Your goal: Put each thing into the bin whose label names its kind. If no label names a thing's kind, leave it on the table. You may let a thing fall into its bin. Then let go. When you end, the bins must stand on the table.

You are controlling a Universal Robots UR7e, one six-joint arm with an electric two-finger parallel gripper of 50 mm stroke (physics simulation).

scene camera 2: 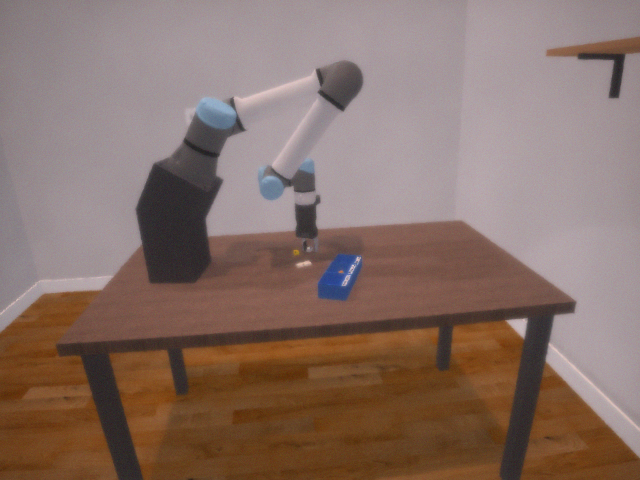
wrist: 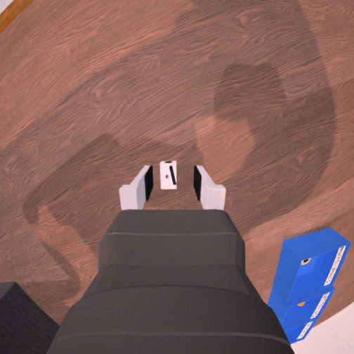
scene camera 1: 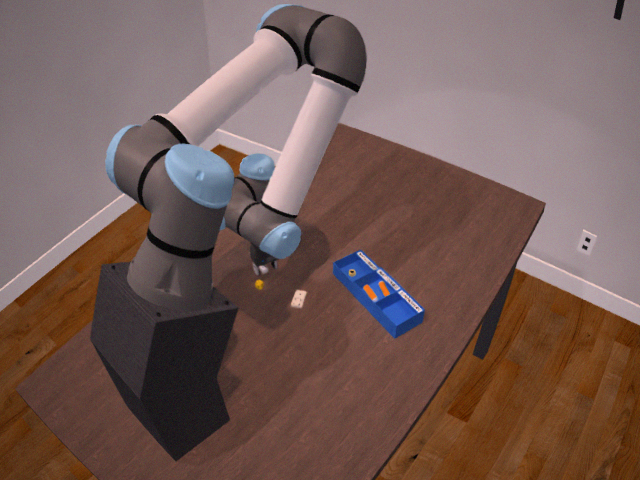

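Pixels of known places: gripper, fingertip midpoint: (scene camera 2: 310, 250) (scene camera 1: 265, 269); arm's base, origin of the base link: (scene camera 2: 191, 171) (scene camera 1: 168, 285).
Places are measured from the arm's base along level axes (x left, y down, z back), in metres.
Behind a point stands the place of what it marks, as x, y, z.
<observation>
My gripper (scene camera 1: 265, 267) @(0.152, 0.343, -0.366) (scene camera 2: 310, 245) @(0.152, 0.343, -0.366) (wrist: 173, 175) is open, pointing down low over the table. A small white sharpener-like block (scene camera 1: 263, 269) @(0.150, 0.335, -0.356) (scene camera 2: 309, 249) @(0.145, 0.335, -0.362) (wrist: 168, 175) with a dark slot lies between and just below the fingertips, not gripped. A yellow die (scene camera 1: 258, 284) @(0.121, 0.330, -0.308) (scene camera 2: 296, 252) @(0.115, 0.334, -0.314) lies near it. A white domino-like tile (scene camera 1: 298, 298) @(0.019, 0.337, -0.338) (scene camera 2: 303, 264) @(0.009, 0.338, -0.340) lies closer to the bins. The joined blue bins (scene camera 1: 379, 316) @(-0.171, 0.324, -0.401) (scene camera 2: 330, 291) @(-0.241, 0.320, -0.418) (wrist: 296, 245) stand on the table. One end compartment holds a nut (scene camera 1: 352, 272) @(-0.034, 0.330, -0.481) (wrist: 305, 261); the middle holds two orange batteries (scene camera 1: 383, 288) @(-0.128, 0.325, -0.479) (scene camera 1: 370, 292) @(-0.111, 0.324, -0.449). Their labels are blurred.
The robot's dark pedestal (scene camera 1: 124, 330) @(-0.006, 0.012, 0.113) (scene camera 2: 173, 227) @(-0.086, 0.155, 0.053) (wrist: 22, 320) stands on the brown table (scene camera 1: 320, 392) @(-0.188, 0.345, -0.165) (scene camera 2: 232, 320) @(-0.336, 0.345, -0.149). The bins' raised walls are to the right of the gripper in scene camera 1. A wall shelf (scene camera 2: 594, 47) is high at the right in scene camera 2.
</observation>
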